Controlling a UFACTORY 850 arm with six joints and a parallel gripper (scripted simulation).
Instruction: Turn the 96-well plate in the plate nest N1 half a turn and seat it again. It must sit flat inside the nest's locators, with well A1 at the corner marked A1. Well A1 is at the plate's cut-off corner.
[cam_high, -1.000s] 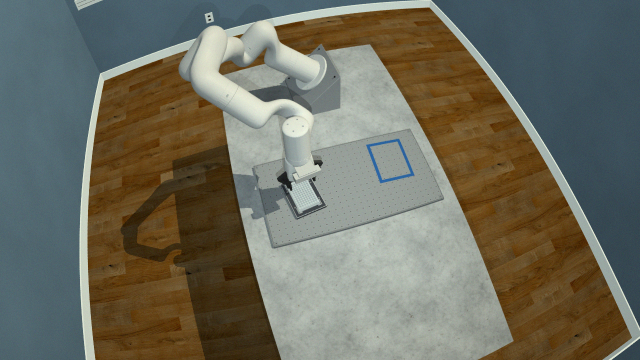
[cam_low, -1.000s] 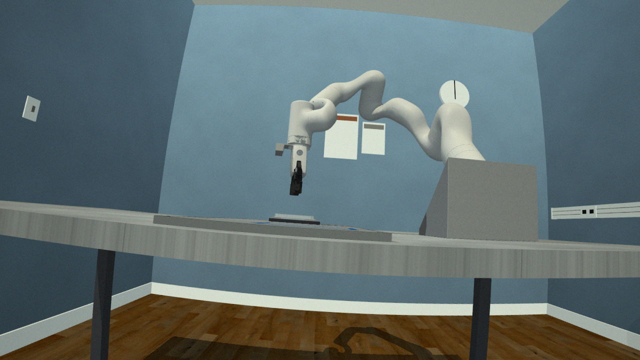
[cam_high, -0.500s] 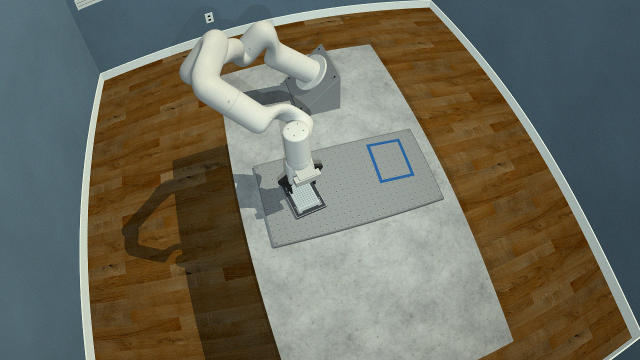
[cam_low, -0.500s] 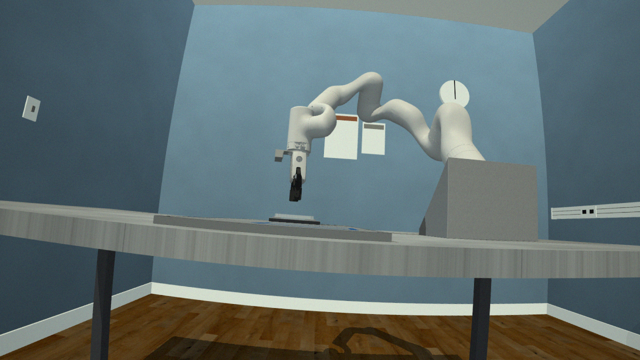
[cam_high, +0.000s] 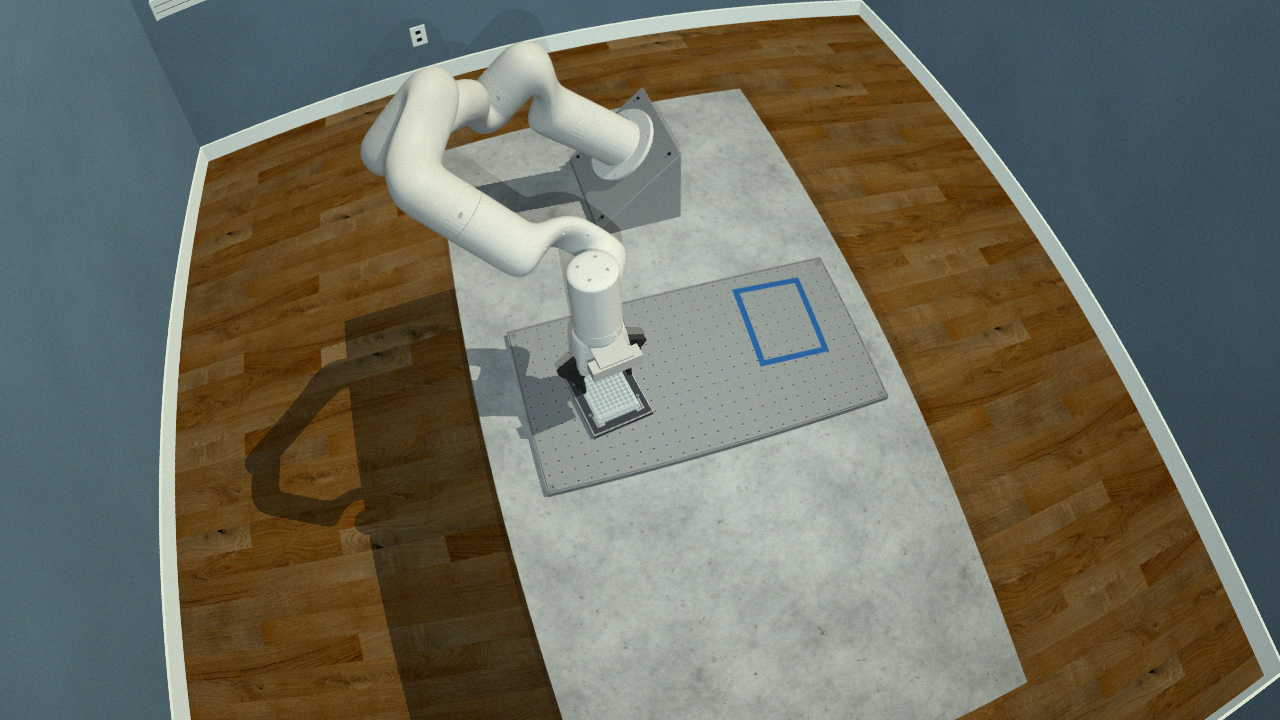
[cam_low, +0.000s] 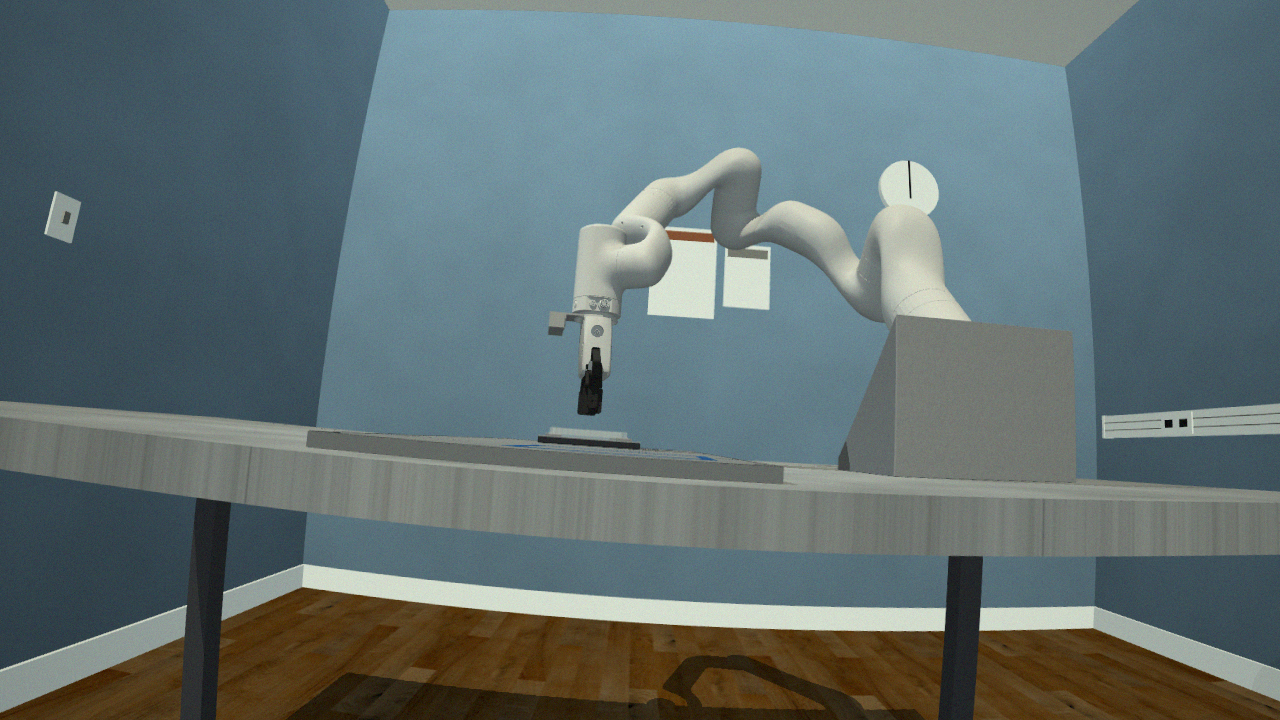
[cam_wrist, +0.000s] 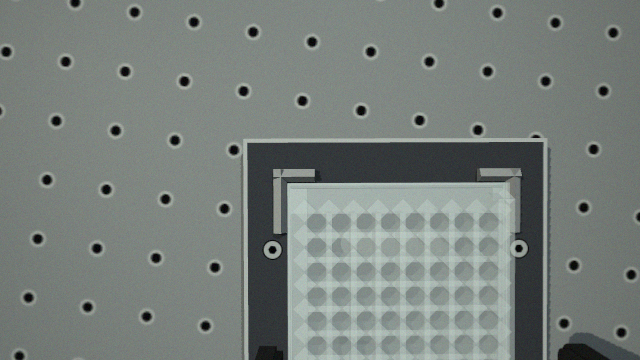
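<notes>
Now: hand 50 mm above the 96-well plate. From my hand the other things lie so: dark plate nest: 60 mm below.
</notes>
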